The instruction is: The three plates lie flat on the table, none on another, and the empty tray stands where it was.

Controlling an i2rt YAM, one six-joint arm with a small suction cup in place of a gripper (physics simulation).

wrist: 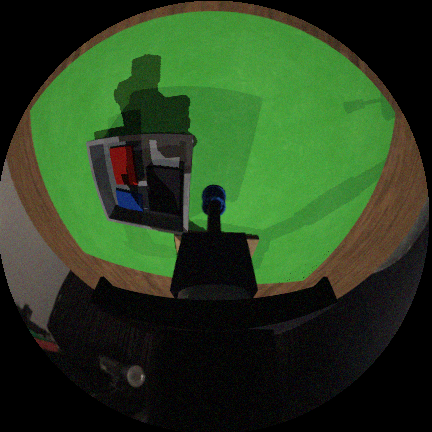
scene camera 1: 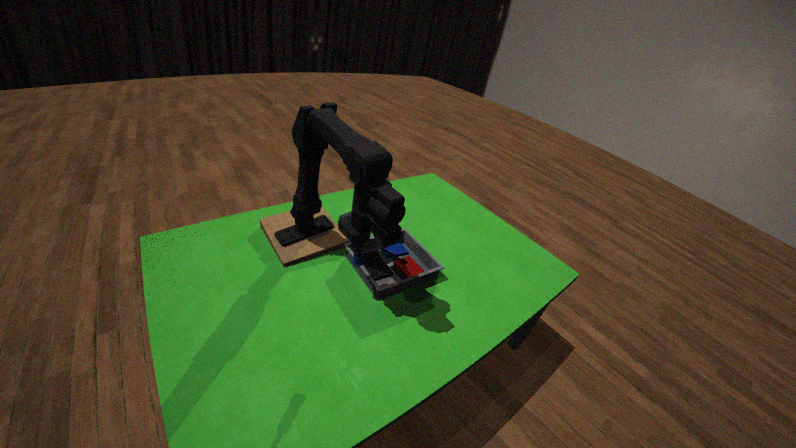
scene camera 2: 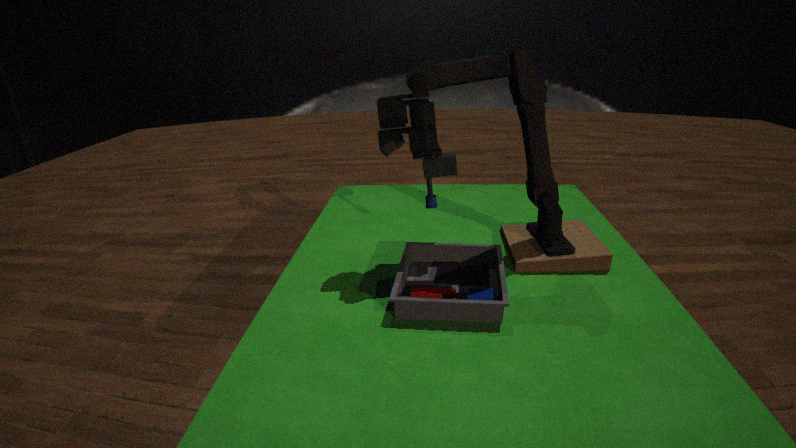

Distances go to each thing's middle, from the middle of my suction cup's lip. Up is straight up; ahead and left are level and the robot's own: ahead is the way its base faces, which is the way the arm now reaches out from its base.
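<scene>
There is a grey tray (scene camera 2: pixel 419 262) 110 mm below my suction cup, 170 mm to the left of it and 30 mm behind it. The red plate (wrist: pixel 122 158) is 10 mm ahead of my suction cup, 220 mm to the left of it and 130 mm below it; going by their middles, of the things named here the red plate is the farthest from my suction cup. As for the black plate (scene camera 2: pixel 447 272), I find it 60 mm behind my suction cup, 120 mm to the left of it and 130 mm below it.
</scene>
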